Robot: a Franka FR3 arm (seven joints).
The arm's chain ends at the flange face. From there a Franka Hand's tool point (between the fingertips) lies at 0.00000 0.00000 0.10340 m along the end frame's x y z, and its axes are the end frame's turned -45 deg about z.
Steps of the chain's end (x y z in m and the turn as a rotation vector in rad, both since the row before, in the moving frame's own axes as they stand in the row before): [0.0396 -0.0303 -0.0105 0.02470 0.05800 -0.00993]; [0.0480 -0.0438 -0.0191 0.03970 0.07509 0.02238]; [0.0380 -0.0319 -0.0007 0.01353 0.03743 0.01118]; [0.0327 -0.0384 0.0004 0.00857 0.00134 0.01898]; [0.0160 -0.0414 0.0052 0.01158 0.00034 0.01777]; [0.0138 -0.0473 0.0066 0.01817 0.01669 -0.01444]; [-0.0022 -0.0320 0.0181 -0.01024 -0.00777 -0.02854]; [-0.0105 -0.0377 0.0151 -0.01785 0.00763 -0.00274]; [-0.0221 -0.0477 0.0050 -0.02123 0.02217 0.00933]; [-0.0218 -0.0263 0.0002 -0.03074 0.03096 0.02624]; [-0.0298 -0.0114 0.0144 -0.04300 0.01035 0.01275]
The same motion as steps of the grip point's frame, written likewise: [0.0555 0.0090 -0.0107 -0.02355 0.05848 -0.00993]; [0.0733 0.0056 -0.0195 -0.02502 0.08117 0.02238]; [0.0531 0.0061 -0.0008 -0.01690 0.03603 0.01118]; [0.0510 -0.0046 0.0004 0.00511 0.00701 0.01898]; [0.0415 -0.0188 0.0052 0.00795 0.00843 0.01777]; [0.0458 -0.0238 0.0066 0.00105 0.02465 -0.01444]; [0.0198 -0.0240 0.0181 -0.00175 -0.01273 -0.02854]; [0.0185 -0.0322 0.0151 -0.01802 -0.00723 -0.00274]; [0.0182 -0.0462 0.0050 -0.03069 0.00066 0.00933]; [0.0031 -0.0295 0.0001 -0.04363 0.00016 0.02624]; [-0.0154 -0.0252 0.0143 -0.03772 -0.02309 0.01275]
